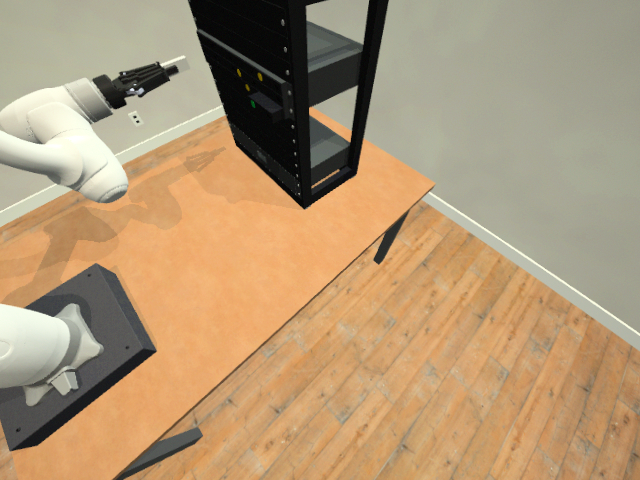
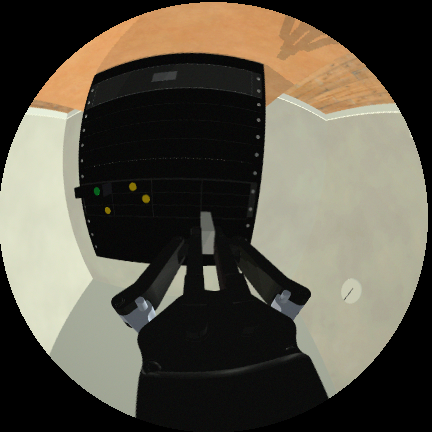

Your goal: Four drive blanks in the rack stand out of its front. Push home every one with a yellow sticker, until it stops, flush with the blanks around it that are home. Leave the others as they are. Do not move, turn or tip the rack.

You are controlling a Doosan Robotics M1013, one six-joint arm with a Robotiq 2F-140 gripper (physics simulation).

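The black rack (image 1: 298,56) (image 2: 175,125) stands upright on the table. A blank with a green sticker (image 1: 252,104) (image 2: 97,191) stands out of its front as a dark block. Three yellow stickers show on the drive bay: one yellow sticker (image 1: 260,76) (image 2: 107,210), another yellow sticker (image 1: 247,87) (image 2: 132,186) and a third yellow sticker (image 1: 238,72) (image 2: 146,198). Their blanks look flush with those around them; the dark faces make small offsets hard to tell. My gripper (image 1: 173,68) (image 2: 204,220) is shut and empty, apart from the rack front, with a pale fingertip pad showing.
The wooden table (image 1: 217,268) carries the rack and the arm's dark base plate (image 1: 116,330). A grey wall (image 1: 491,103) stands behind. Black panels lie above and below the drive bay. The rack's open side shows grey units inside.
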